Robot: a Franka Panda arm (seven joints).
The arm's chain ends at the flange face. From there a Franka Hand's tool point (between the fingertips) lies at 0.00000 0.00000 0.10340 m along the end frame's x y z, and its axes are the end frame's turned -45 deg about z.
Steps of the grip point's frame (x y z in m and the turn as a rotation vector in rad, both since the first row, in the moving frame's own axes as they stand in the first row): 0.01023 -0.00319 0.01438 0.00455 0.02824 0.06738; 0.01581 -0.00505 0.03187 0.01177 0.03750 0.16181; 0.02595 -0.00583 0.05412 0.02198 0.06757 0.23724
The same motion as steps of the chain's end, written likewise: 0.00317 -0.00715 0.01442 0.02319 0.01675 0.06738; 0.00545 -0.01132 0.03195 0.03484 0.01819 0.16181; 0.01015 -0.01638 0.05438 0.06332 0.03224 0.23724
